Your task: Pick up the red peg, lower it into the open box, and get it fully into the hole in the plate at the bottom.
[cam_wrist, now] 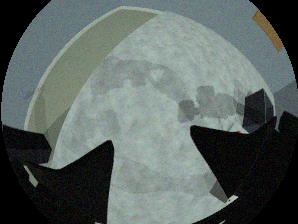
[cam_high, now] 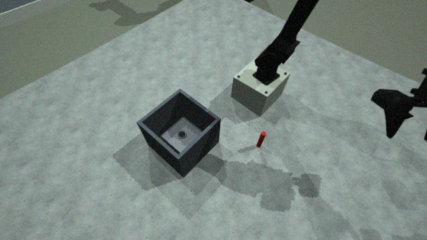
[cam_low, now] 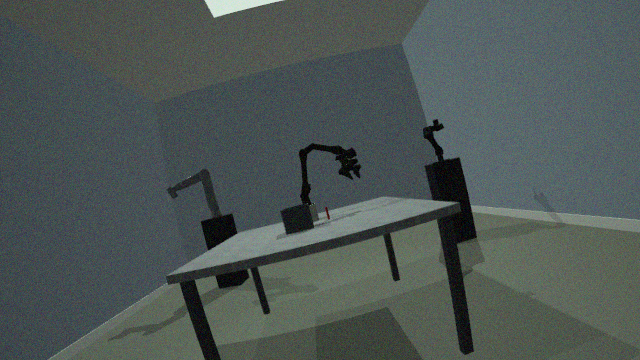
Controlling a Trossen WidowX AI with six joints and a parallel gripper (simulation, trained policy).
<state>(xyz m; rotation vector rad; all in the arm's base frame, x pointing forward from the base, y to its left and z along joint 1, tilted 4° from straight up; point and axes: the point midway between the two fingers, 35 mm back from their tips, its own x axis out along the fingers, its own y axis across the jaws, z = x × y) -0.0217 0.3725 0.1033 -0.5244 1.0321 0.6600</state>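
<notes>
The red peg is 160 mm ahead of my gripper tip, 240 mm to the right of it and 170 mm below it. Round my gripper tip: grey plate: 340 mm ahead, 400 mm to the right, 160 mm below.
</notes>
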